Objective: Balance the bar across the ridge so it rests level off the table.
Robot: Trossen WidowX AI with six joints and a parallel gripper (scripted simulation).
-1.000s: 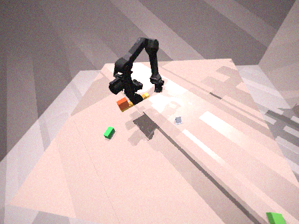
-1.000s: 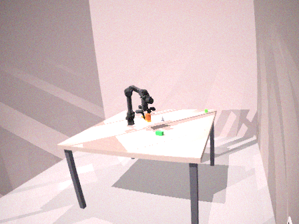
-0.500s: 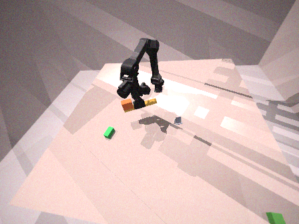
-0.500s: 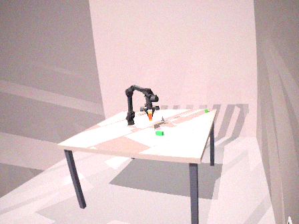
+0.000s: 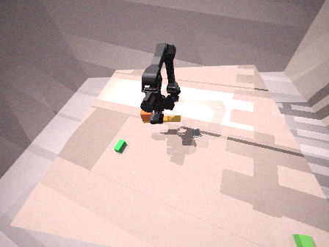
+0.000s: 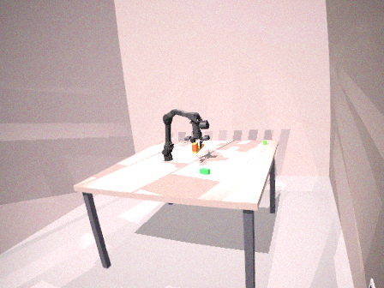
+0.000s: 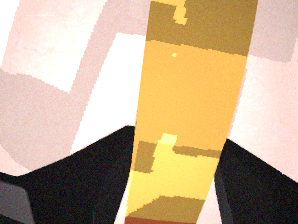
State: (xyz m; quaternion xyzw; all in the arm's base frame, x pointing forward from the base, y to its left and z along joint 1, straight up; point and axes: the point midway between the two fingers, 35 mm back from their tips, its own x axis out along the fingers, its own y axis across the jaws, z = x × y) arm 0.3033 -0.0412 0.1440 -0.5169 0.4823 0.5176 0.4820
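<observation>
Right now my gripper tip is 200 mm to the right of the grey piece, 110 mm above it and 10 mm short of it.
</observation>
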